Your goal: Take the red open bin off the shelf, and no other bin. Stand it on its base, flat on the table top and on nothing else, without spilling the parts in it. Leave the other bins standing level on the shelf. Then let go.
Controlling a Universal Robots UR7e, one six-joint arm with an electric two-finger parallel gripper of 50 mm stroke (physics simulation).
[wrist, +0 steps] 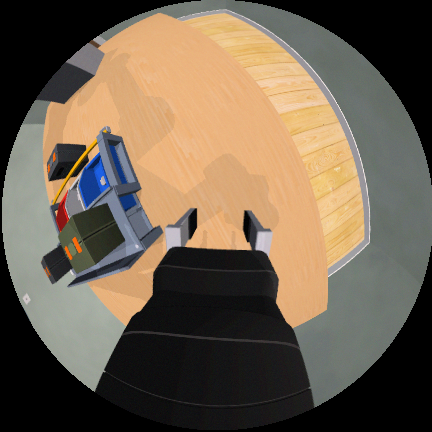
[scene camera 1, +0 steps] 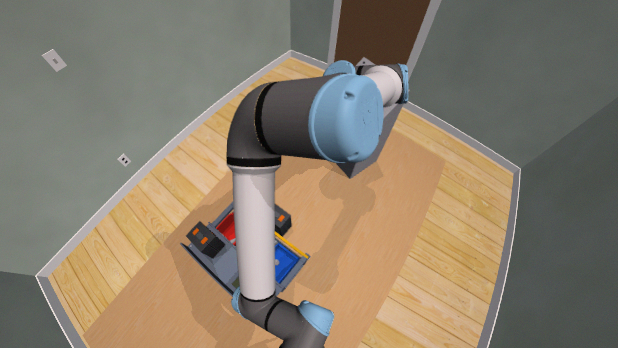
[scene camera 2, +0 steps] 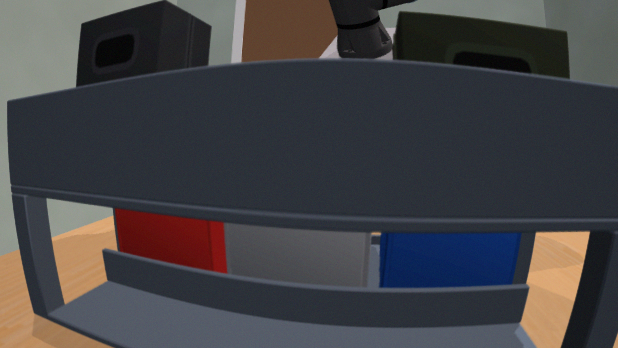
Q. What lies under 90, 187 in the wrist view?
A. A blue bin.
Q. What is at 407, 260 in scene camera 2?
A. A blue bin.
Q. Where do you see a grey bin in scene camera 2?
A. At 335, 258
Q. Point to a red open bin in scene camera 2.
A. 195, 243
